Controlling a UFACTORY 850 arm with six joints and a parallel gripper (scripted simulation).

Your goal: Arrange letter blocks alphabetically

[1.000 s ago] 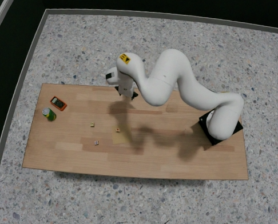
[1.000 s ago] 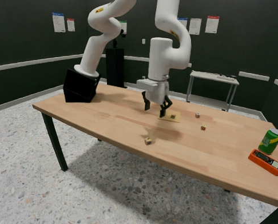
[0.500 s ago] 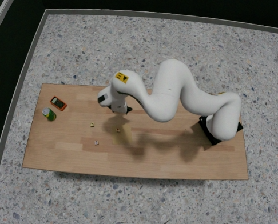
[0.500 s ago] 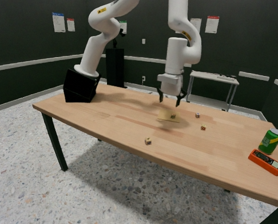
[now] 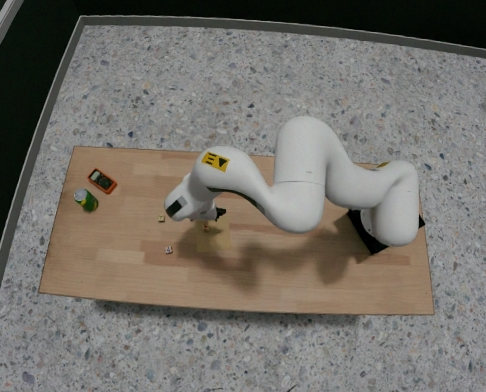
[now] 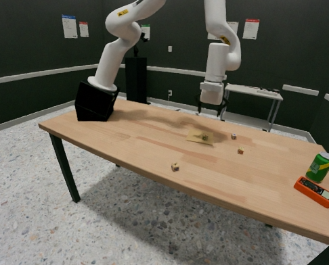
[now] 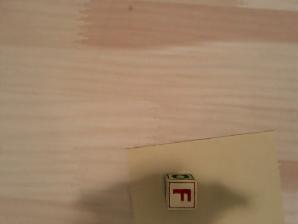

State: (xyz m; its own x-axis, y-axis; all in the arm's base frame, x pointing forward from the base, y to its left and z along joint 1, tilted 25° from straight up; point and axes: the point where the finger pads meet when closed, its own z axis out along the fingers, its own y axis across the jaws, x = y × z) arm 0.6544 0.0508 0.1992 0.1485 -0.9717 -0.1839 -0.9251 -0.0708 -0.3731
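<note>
Now: hand 150 mm above the tan mat, 30 mm past it and 20 mm to the right of it. Round my hand: green can (520 mm ahead, 90 mm below, 20 mm to the right); orange meter (500 mm ahead, 140 mm below, 130 mm to the right).
</note>
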